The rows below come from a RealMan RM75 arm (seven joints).
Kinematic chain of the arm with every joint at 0, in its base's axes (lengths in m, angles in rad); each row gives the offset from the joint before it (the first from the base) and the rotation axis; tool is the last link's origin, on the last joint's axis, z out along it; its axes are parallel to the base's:
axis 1: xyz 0 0 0.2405 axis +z
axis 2: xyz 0 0 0 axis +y
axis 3: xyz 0 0 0.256 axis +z
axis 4: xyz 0 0 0 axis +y
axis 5: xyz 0 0 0.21 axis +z
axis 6: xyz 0 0 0 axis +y
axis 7: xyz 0 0 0.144 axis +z
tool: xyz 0 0 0
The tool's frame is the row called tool.
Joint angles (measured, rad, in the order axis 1, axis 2, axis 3, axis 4, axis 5, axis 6, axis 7), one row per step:
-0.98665, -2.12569, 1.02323, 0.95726, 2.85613, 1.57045, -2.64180
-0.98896, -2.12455, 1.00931, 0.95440, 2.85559, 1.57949, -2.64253
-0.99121, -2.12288, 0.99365, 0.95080, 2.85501, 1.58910, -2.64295
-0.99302, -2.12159, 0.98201, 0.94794, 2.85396, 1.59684, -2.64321
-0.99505, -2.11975, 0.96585, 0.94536, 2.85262, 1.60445, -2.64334
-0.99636, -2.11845, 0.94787, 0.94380, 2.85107, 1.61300, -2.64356
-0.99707, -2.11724, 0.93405, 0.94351, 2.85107, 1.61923, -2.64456
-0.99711, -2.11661, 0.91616, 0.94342, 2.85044, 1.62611, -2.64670
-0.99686, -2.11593, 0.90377, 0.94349, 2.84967, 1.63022, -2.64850
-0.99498, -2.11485, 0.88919, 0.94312, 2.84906, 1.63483, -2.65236
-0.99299, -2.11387, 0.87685, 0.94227, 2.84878, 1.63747, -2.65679
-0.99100, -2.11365, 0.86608, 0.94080, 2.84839, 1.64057, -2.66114
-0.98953, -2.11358, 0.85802, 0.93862, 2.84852, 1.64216, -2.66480
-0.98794, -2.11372, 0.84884, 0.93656, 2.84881, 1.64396, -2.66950
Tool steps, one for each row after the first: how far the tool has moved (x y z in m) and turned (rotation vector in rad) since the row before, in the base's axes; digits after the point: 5 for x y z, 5 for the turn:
-0.00044, -0.00049, 0.00110, -0.00198, -0.00847, 0.01220
-0.00070, -0.00050, 0.00133, -0.00198, -0.00943, 0.01360
-0.00042, -0.00047, 0.00092, -0.00227, -0.00761, 0.01022
-0.00047, -0.00014, 0.00152, 0.00043, -0.01095, 0.01186
-0.00056, -0.00035, 0.00156, 0.00066, -0.01287, 0.01318
-0.00057, -0.00013, 0.00150, 0.00214, -0.00885, 0.01041
-0.00082, -0.00032, 0.00154, 0.00348, -0.01286, 0.01423
-0.00064, -0.00012, 0.00117, 0.00336, -0.00923, 0.00995
-0.00154, -0.00036, 0.00143, 0.00481, -0.01065, 0.01505
-0.00156, -0.00024, 0.00117, 0.00536, -0.00896, 0.01401
-0.00148, -0.00057, 0.00061, 0.00304, -0.00836, 0.01369
-0.00128, -0.00046, 0.00026, 0.00222, -0.00599, 0.01105
-0.00135, -0.00051, 0.00027, 0.00288, -0.00686, 0.01271

